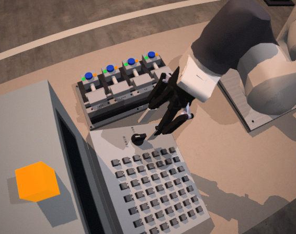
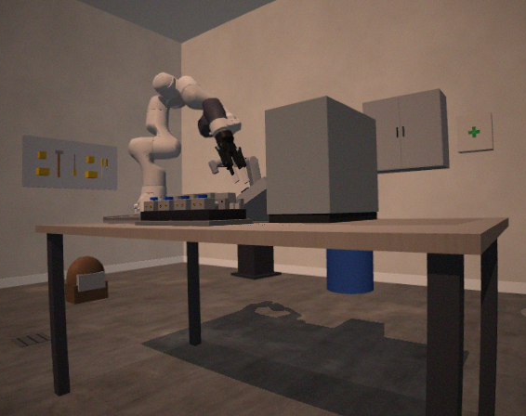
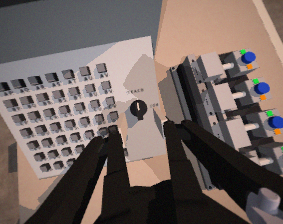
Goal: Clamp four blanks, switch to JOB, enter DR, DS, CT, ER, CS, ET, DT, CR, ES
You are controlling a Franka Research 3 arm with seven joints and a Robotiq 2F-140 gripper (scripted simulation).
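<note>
Right now the selector is 7 cm below my hand, 4 cm ahead of it and 1 cm to the left of it. Also, from my hand: key panel: 12 cm to the left, 12 cm below, 4 cm ahead.
</note>
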